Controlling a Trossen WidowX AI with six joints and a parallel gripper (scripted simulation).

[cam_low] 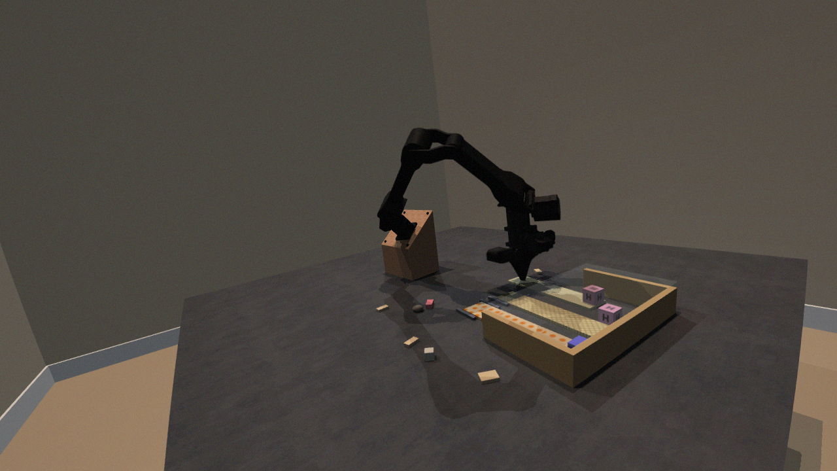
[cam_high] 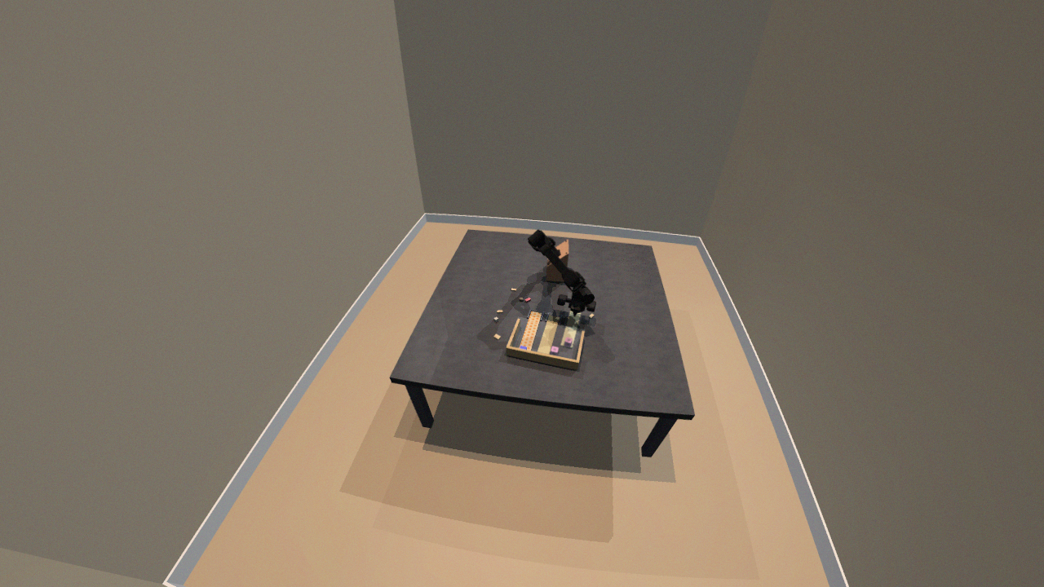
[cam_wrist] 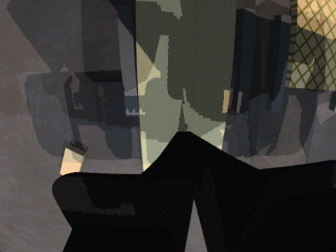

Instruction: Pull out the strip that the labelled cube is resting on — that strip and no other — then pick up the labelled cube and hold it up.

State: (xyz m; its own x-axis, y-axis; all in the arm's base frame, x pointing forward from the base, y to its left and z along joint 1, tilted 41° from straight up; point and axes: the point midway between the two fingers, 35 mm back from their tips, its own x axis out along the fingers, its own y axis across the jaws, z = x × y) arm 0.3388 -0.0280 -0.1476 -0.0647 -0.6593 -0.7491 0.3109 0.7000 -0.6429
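My gripper tip is 9 cm short of the pale yellow strip and 3 cm to the left of it. Also, from my gripper tip: white cube 3 cm ahead, 40 cm to the right; then red bit 12 cm behind, 24 cm to the right.
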